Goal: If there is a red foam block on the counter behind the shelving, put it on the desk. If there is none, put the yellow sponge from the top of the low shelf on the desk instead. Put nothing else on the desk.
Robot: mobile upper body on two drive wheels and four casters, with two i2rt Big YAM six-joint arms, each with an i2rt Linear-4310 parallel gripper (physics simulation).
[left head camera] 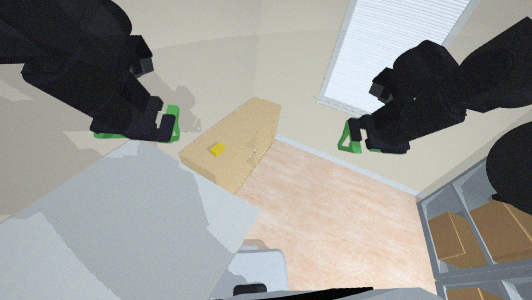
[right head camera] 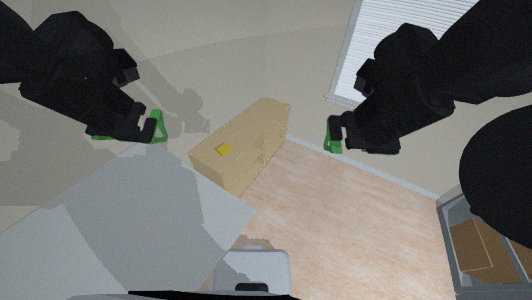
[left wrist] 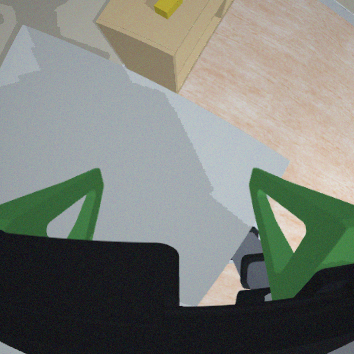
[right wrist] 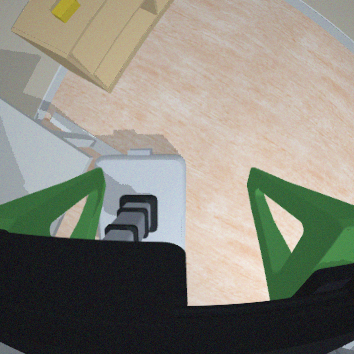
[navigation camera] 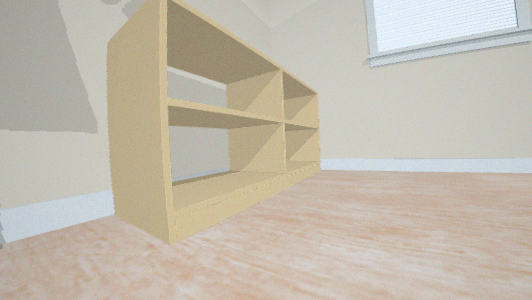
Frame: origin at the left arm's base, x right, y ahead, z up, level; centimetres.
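Where they show: left gripper, fingertip midpoint: (left head camera: 156,136) (right head camera: 148,137) (left wrist: 175,175); right gripper, fingertip midpoint: (left head camera: 354,147) (right head camera: 343,147) (right wrist: 175,175).
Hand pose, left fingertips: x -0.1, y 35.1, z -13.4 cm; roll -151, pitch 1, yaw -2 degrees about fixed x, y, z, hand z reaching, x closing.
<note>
After its pixels a point has its place.
The yellow sponge (left head camera: 217,149) {x -1.9, y 93.5, z -75.5 cm} (right head camera: 223,149) {x -2.4, y 93.5, z -75.5 cm} (left wrist: 167,7) {x -2.5, y 91.9, z -75.5 cm} (right wrist: 66,10) {x -0.5, y 92.8, z -75.9 cm} lies on top of the low wooden shelf (left head camera: 250,120) {x 23.6, y 140.5, z -80.0 cm} (right head camera: 255,117) {x 20.3, y 146.3, z -80.0 cm} (left wrist: 145,52) {x -13.5, y 80.7, z -90.7 cm} (right wrist: 117,50) {x 5.0, y 100.1, z -133.1 cm} (navigation camera: 137,125) {x -12.1, y 79.9, z -111.9 cm}. The desk (left head camera: 125,215) {x -23.6, y 29.9, z -46.0 cm} (right head camera: 135,215) {x -20.5, y 28.0, z -46.0 cm} (left wrist: 125,125) {x -11.5, y 42.7, z -46.0 cm} (right wrist: 15,145) {x 4.7, y 37.0, z -46.0 cm} is a large light-grey top at the lower left of the head views, in front of the shelf. My left gripper (left head camera: 141,136) (right head camera: 129,136) (left wrist: 175,175) {x -0.1, y 35.1, z -13.4 cm} is open and empty above the desk. My right gripper (left head camera: 366,146) (right head camera: 350,146) {x 44.7, y 33.8, z -13.9 cm} (right wrist: 175,175) {x 44.7, y 33.8, z -13.9 cm} is open and empty, right of the shelf in the head views. No red foam block or counter shows.
Grey shelving (left head camera: 427,240) {x 221.5, y 18.6, z -138.3 cm} (right head camera: 447,250) {x 221.2, y 17.7, z -139.5 cm} with cardboard boxes (left head camera: 445,235) {x 223.2, y 17.3, z -117.9 cm} (right head camera: 467,245) {x 223.1, y 17.3, z -119.7 cm} stands at the right. My pale base (left head camera: 260,265) {x 30.1, y 21.4, z -115.0 cm} (right head camera: 260,270) {x 27.9, y 18.1, z -115.0 cm} (right wrist: 165,175) {x 37.7, y 21.1, z -115.0 cm} is beside the desk corner. Pinkish floor (left head camera: 330,210) {x 112.2, y 68.8, z -141.0 cm} (navigation camera: 350,235) {x 41.0, y 75.6, z -141.0 cm} lies between shelf and shelving. A window (left head camera: 395,40) {x 140.5, y 142.3, z 12.8 cm} (navigation camera: 445,25) {x 140.1, y 142.5, z -46.2 cm} is on the wall.
</note>
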